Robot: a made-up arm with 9 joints. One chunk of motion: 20 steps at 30 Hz.
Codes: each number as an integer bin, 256 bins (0 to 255) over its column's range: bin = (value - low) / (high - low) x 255, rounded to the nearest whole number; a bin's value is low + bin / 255 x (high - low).
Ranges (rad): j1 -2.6..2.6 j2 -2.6..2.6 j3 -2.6..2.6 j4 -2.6..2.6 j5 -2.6..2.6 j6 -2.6..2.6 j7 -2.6..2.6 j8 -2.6..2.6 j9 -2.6..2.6
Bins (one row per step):
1: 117 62 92 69 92 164 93 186 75
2: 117 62 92 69 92 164 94 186 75
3: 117 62 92 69 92 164 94 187 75
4: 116 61 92 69 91 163 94 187 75
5: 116 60 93 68 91 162 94 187 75
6: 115 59 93 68 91 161 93 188 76
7: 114 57 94 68 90 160 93 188 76
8: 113 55 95 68 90 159 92 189 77
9: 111 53 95 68 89 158 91 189 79
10: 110 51 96 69 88 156 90 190 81
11: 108 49 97 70 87 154 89 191 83
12: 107 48 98 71 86 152 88 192 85
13: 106 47 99 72 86 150 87 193 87
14: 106 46 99 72 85 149 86 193 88
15: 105 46 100 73 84 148 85 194 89
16: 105 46 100 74 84 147 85 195 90
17: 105 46 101 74 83 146 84 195 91
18: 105 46 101 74 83 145 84 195 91
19: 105 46 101 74 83 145 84 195 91
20: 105 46 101 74 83 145 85 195 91
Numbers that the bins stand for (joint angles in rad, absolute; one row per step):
1: -0.2141 -1.3357 -0.7239 -1.1929 -0.7239 0.7443 -0.7035 1.1929 -1.0706
2: -0.2141 -1.3357 -0.7239 -1.1929 -0.7239 0.7443 -0.6831 1.1929 -1.0706
3: -0.2141 -1.3357 -0.7239 -1.1929 -0.7239 0.7443 -0.6831 1.2133 -1.0706
4: -0.2345 -1.3561 -0.7239 -1.1929 -0.7443 0.7239 -0.6831 1.2133 -1.0706
5: -0.2345 -1.3765 -0.7035 -1.2133 -0.7443 0.7035 -0.6831 1.2133 -1.0706
6: -0.2549 -1.3969 -0.7035 -1.2133 -0.7443 0.6831 -0.7035 1.2337 -1.0502
7: -0.2753 -1.4376 -0.6831 -1.2133 -0.7647 0.6627 -0.7035 1.2337 -1.0502
8: -0.2957 -1.4784 -0.6627 -1.2133 -0.7647 0.6424 -0.7239 1.2541 -1.0298
9: -0.3365 -1.5192 -0.6627 -1.2133 -0.7851 0.6220 -0.7443 1.2541 -0.9890
10: -0.3569 -1.5600 -0.6424 -1.1929 -0.8055 0.5812 -0.7647 1.2745 -0.9482
11: -0.3976 -1.6008 -0.6220 -1.1725 -0.8259 0.5404 -0.7851 1.2949 -0.9075
12: -0.4180 -1.6212 -0.6016 -1.1522 -0.8463 0.4996 -0.8055 1.3153 -0.8667
13: -0.4384 -1.6416 -0.5812 -1.1318 -0.8463 0.4588 -0.8259 1.3357 -0.8259
14: -0.4384 -1.6620 -0.5812 -1.1318 -0.8667 0.4384 -0.8463 1.3357 -0.8055
15: -0.4588 -1.6620 -0.5608 -1.1114 -0.8871 0.4180 -0.8667 1.3561 -0.7851
16: -0.4588 -1.6620 -0.5608 -1.0910 -0.8871 0.3976 -0.8667 1.3765 -0.7647
17: -0.4588 -1.6620 -0.5404 -1.0910 -0.9075 0.3773 -0.8871 1.3765 -0.7443
18: -0.4588 -1.6620 -0.5404 -1.0910 -0.9075 0.3569 -0.8871 1.3765 -0.7443
19: -0.4588 -1.6620 -0.5404 -1.0910 -0.9075 0.3569 -0.8871 1.3765 -0.7443
20: -0.4588 -1.6620 -0.5404 -1.0910 -0.9075 0.3569 -0.8667 1.3765 -0.7443

